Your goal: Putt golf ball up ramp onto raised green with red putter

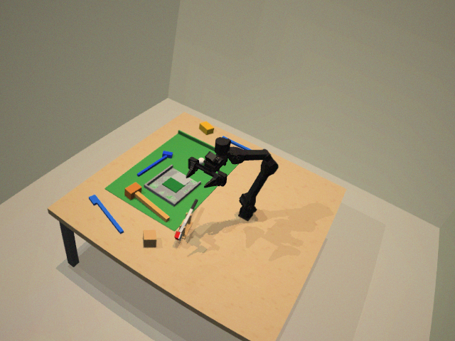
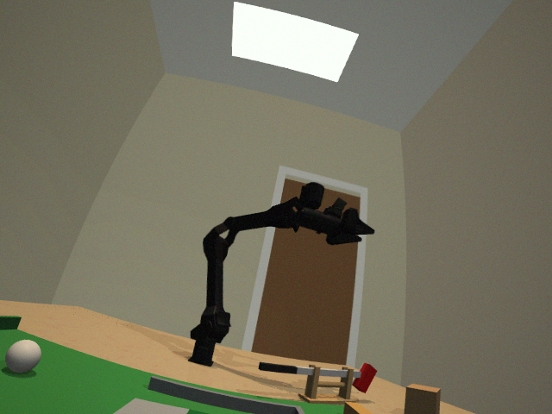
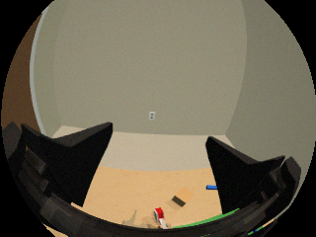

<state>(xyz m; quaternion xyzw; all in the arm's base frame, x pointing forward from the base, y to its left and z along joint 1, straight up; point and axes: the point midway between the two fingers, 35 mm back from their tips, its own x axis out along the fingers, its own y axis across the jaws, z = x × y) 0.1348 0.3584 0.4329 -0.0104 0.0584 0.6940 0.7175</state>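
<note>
The red putter lies 60 mm ahead of my gripper tip, 100 mm to the right of it and 370 mm below it. Also, from my gripper tip: wooden cube 140 mm ahead, 90 mm to the left, 400 mm below; small wooden stand 60 mm ahead, 90 mm to the right, 390 mm below; white golf ball 300 mm ahead, 590 mm to the right, 410 mm below.
</note>
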